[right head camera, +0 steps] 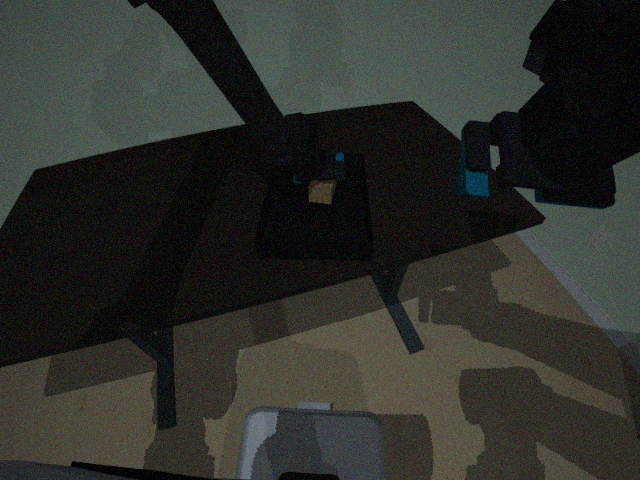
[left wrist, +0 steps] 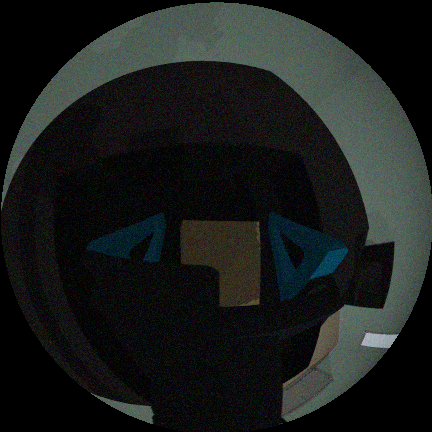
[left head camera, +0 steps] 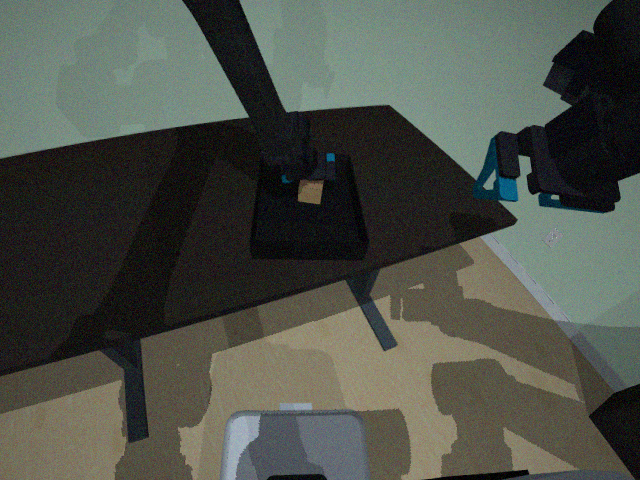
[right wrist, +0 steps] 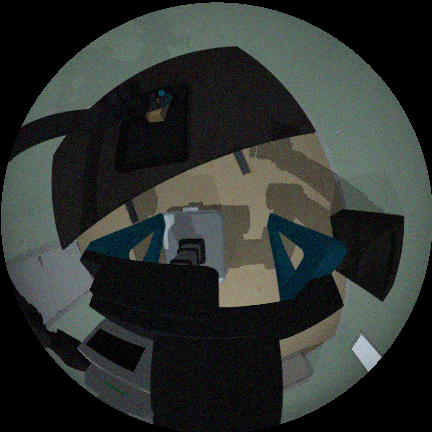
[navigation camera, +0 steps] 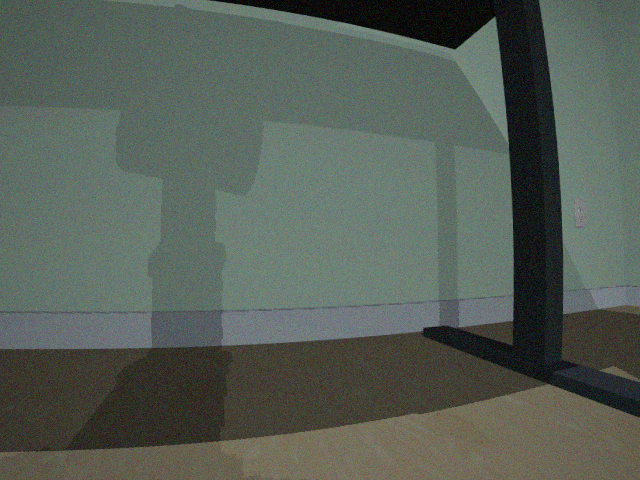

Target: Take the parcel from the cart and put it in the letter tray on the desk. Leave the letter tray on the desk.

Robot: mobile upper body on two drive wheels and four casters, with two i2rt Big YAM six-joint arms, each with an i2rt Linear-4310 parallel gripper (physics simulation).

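Frame: origin at the left arm's base, x ahead, y left, z up, level; centimetres.
Seen in the pictures: left gripper, fingertip midpoint: (right head camera: 326, 172) (left wrist: 216, 218) (left head camera: 314, 173) (right wrist: 160, 99); right gripper, fingertip midpoint: (right head camera: 496, 192) (left head camera: 508, 197) (right wrist: 215, 218).
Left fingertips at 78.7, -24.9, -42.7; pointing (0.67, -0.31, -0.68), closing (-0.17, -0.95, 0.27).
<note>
Pixels of each thing's top centre, then the offset from my left fingertips to it, as dx, dy, dz. Level surfaces: height alone.
- tan box-shaped parcel, middle of its top: (left wrist: 224, 281) (left head camera: 312, 177) (right head camera: 323, 177) (right wrist: 155, 105) -5.0, +0.8, +2.0
- black letter tray, middle of its top: (left wrist: 225, 351) (left head camera: 308, 189) (right head camera: 316, 190) (right wrist: 148, 118) -11.4, +2.1, +3.1
- dark desk, its level: dz -3.2
The tan box-shaped parcel (left head camera: 310, 192) (right head camera: 321, 192) (left wrist: 240, 245) (right wrist: 156, 116) is inside the black letter tray (left head camera: 308, 249) (right head camera: 316, 250) (right wrist: 152, 164), toward its far end. The tray sits on the dark desk (left head camera: 206, 268) (right head camera: 222, 268) (right wrist: 220, 110). My left gripper (left wrist: 216, 218) is open, its blue fingertips on either side of the parcel with a gap at each side; the arm hides part of the parcel in the head views. My right gripper (left head camera: 527, 198) (right wrist: 215, 218) is open and empty, above and beyond the desk's right end. The cart does not show clearly.
Desk legs (left head camera: 135, 392) (right head camera: 166, 387) (navigation camera: 535, 206) stand under the desk's near side. The robot's grey base (left head camera: 330, 439) (right head camera: 346, 439) (right wrist: 212, 235) is at the bottom of the head views. A pale green wall (left head camera: 439, 51) (navigation camera: 336, 217) stands behind the desk.
</note>
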